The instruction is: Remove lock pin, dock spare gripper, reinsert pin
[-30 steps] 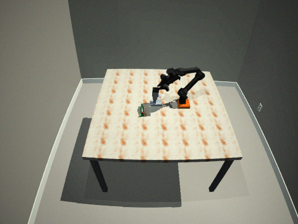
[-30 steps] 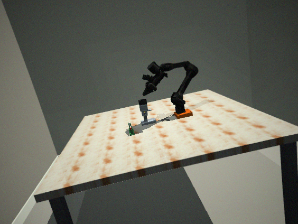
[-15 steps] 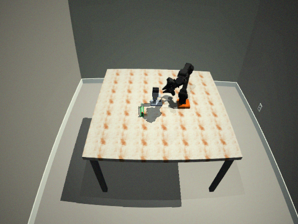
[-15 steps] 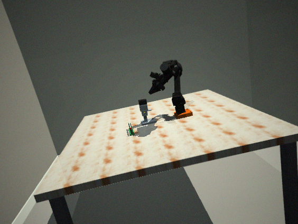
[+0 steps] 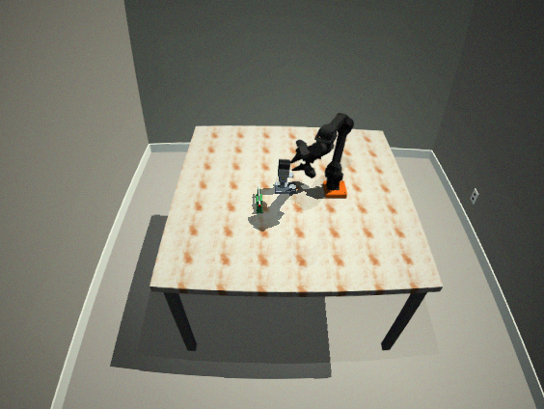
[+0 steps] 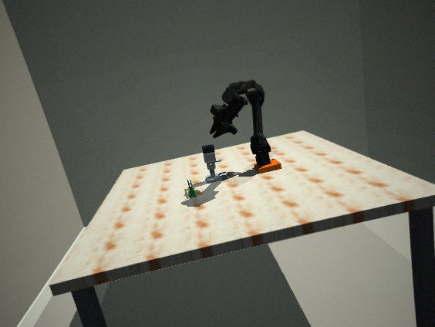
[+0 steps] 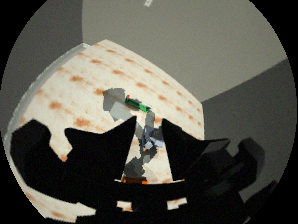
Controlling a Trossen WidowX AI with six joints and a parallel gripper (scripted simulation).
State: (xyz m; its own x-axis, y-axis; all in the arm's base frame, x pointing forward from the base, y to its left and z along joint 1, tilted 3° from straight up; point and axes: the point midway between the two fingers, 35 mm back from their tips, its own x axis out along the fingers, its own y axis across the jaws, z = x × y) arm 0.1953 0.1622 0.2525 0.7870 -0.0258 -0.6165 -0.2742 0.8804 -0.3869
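Now: gripper tip 150 mm short of the green holder and 230 mm above it. Also, from my gripper tip: spare gripper (40 mm ahead, 130 mm to the right, 120 mm below); then grey mount (30 mm ahead, 130 mm to the right, 200 mm below).
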